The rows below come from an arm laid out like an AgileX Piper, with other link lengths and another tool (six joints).
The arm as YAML. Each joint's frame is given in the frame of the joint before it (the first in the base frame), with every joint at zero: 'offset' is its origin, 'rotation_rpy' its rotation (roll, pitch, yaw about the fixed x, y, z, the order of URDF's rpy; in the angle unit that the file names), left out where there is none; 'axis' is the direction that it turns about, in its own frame. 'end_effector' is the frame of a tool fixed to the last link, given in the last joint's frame.
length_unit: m
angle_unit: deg
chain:
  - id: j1
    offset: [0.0, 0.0, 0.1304]
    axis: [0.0, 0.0, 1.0]
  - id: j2
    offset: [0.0, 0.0, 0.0]
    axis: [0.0, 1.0, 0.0]
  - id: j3
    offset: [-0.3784, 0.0, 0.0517]
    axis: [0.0, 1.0, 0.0]
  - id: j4
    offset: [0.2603, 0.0, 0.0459]
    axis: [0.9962, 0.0, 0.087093]
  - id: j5
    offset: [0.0, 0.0, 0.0]
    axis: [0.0, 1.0, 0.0]
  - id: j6
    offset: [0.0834, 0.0, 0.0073]
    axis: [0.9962, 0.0, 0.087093]
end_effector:
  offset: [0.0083, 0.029, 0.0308]
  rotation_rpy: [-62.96, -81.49, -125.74]
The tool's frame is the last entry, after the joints.
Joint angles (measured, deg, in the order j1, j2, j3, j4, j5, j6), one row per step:
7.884 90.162 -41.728 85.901 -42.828 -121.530
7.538 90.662 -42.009 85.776 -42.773 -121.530
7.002 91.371 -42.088 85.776 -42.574 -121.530
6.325 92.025 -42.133 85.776 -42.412 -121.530
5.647 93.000 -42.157 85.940 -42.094 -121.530
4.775 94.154 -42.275 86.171 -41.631 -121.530
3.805 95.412 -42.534 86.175 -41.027 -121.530
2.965 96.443 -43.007 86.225 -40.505 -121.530
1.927 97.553 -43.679 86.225 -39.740 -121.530
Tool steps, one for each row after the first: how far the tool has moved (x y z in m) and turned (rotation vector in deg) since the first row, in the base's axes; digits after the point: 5 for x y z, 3 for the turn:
0.00255 -0.00161 -0.00154 -0.082 0.214 -0.220
0.00486 -0.00420 -0.00549 -0.028 0.871 -0.613
0.00683 -0.00780 -0.00929 0.014 1.501 -1.174
0.00940 -0.01115 -0.01530 0.249 2.508 -1.743
0.01263 -0.01547 -0.02211 0.642 3.621 -2.457
0.01661 -0.02015 -0.02895 1.004 4.695 -3.017
0.02082 -0.02427 -0.03345 1.395 5.317 -3.536
0.02597 -0.02932 -0.03773 1.955 5.840 -4.050

